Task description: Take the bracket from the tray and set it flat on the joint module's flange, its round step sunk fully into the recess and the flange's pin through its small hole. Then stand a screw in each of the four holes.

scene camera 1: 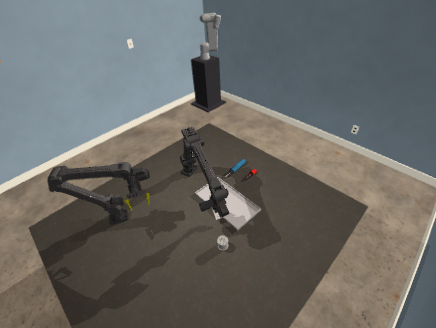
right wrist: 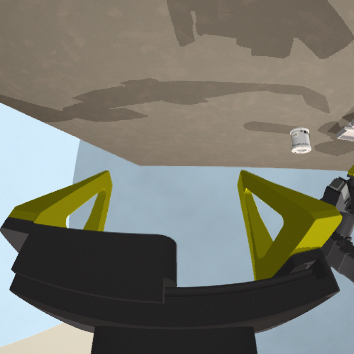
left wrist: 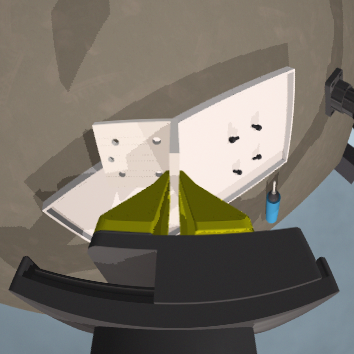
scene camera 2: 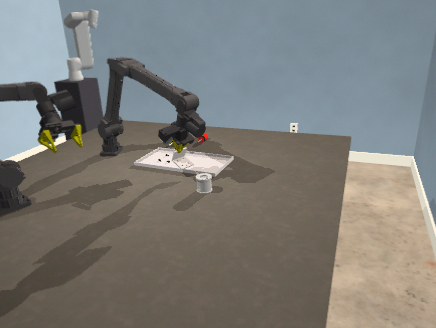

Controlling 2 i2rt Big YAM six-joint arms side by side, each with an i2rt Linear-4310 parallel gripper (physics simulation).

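Seen in the pictures: left gripper, fingertip midpoint: (left wrist: 173, 177) (scene camera 2: 178, 152); right gripper, fingertip midpoint: (scene camera 1: 140, 208) (right wrist: 174, 177) (scene camera 2: 69, 149); left arm's base, link origin: (scene camera 1: 189, 170) (left wrist: 331, 91) (scene camera 2: 111, 152); right arm's base, link origin: (scene camera 1: 118, 217) (scene camera 2: 11, 206).
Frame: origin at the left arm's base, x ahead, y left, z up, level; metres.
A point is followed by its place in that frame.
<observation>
The white L-shaped bracket (scene camera 2: 183, 162) @[z 0.055, x 0.432, y -0.289 m] (left wrist: 135, 148) @[z 0.057, x 0.423, y -0.294 m] is over the tray (scene camera 1: 246, 214) @[z 0.004, x 0.573, y -0.187 m] (scene camera 2: 212, 162) @[z 0.004, x 0.545, y -0.161 m] (left wrist: 272, 105) @[z 0.004, x 0.239, y -0.143 m], its plate showing several holes. My left gripper (scene camera 2: 178, 149) @[z 0.100, x 0.413, y -0.281 m] (left wrist: 173, 177) @[z 0.100, x 0.413, y -0.281 m] is shut on the bracket's upright wall. Whether the bracket touches the tray is unclear. Several small black screws (scene camera 2: 167, 155) @[z 0.009, x 0.313, y -0.077 m] (left wrist: 233, 139) @[z 0.014, x 0.336, y -0.163 m] stand in the tray. The white round joint module (scene camera 1: 222, 243) @[z 0.060, x 0.548, y -0.469 m] (scene camera 2: 204, 184) @[z 0.039, x 0.545, y -0.479 m] (right wrist: 300, 141) @[z 0.044, x 0.511, y -0.452 m] stands upright in front of the tray; its pin is too small to make out. My right gripper (scene camera 1: 138, 201) @[z 0.217, x 0.079, y -0.568 m] (scene camera 2: 67, 147) @[z 0.217, x 0.079, y -0.568 m] (right wrist: 174, 177) @[z 0.217, x 0.079, y -0.568 m] is wide open and empty, high above the mat, away from the module.
A blue-handled screwdriver (scene camera 1: 238, 165) @[z 0.036, x 0.340, y 0.187 m] (left wrist: 272, 207) @[z 0.035, x 0.335, y 0.145 m] and a red-handled screwdriver (scene camera 1: 253, 173) @[z 0.022, x 0.473, y 0.168 m] (scene camera 2: 203, 138) @[z 0.024, x 0.468, y 0.147 m] lie behind the tray in the scene views. A grey arm stands on a black pedestal (scene camera 1: 206, 82) (scene camera 2: 80, 100) beyond the dark mat (scene camera 1: 310, 205) @[z 0.000, x 0.926, y 0.072 m].
</observation>
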